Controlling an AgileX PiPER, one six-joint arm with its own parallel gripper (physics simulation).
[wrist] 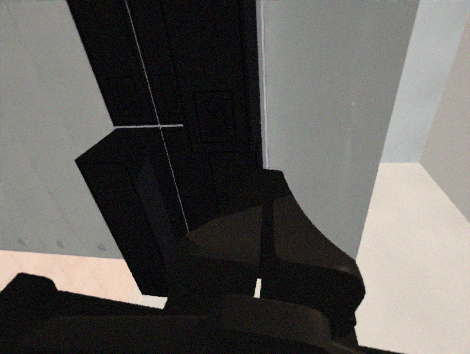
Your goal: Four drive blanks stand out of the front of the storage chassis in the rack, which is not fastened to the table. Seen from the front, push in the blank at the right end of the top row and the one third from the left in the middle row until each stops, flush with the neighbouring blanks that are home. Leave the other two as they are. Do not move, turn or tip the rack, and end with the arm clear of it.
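Note:
The black front of the storage chassis (215, 65) runs down the middle of the wrist view, with thin pale lines crossing it. A drive blank (112, 200) stands out from it at the lower left; which row it belongs to I cannot tell. The faces beside it look dark and its neighbours are hard to tell apart. My gripper (267, 185) is shut, its fingertips together at the lower right part of the black front. Whether they touch a blank is hidden by the fingers.
A grey panel (45, 125) lies left of the black front and another grey panel (325, 100) right of it. A pinkish surface (60, 272) shows at the lower left, a cream surface (415, 260) at the lower right. A pale wall (455, 110) stands at the right edge.

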